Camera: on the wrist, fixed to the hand. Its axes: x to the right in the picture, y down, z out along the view.
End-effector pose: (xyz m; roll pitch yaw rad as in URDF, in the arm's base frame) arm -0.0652 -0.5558 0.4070 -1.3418 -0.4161 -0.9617
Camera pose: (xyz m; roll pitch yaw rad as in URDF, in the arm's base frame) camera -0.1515 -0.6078 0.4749 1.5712 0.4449 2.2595
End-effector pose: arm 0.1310 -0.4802 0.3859 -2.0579 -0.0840 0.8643
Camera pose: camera 0.1638 -0.4930 0.5022 2.2594 0.0592 -2.2033
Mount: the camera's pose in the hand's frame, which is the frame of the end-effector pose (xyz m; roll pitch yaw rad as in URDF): 0.0213 -0.0860 -0.0832 0.1957 0.0768 3.1287
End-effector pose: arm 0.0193 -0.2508 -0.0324 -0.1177 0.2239 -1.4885
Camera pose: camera -0.0752 -0.2633 -0.1078 0.3146 -0.1461 1.6493
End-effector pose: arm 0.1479 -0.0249 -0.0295 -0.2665 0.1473 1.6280
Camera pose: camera 0.2519 -0.0063 -0.0896 0.4618 -0.0698 -1.5058
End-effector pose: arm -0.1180 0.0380 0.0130 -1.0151 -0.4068 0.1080
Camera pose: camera -0.0975 -0.0765 0.0482 1.2386 0.4575 -2.9685
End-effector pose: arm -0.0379 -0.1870 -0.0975 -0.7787 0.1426 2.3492
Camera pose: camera 0.0324 -0.0879 -0.0994 0.9699 -0.0788 -0.7475
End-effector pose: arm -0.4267 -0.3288 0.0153 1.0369 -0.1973 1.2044
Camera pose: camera -0.4371 -0.2780 -0.0946 -0.8563 0.2248 -2.0117
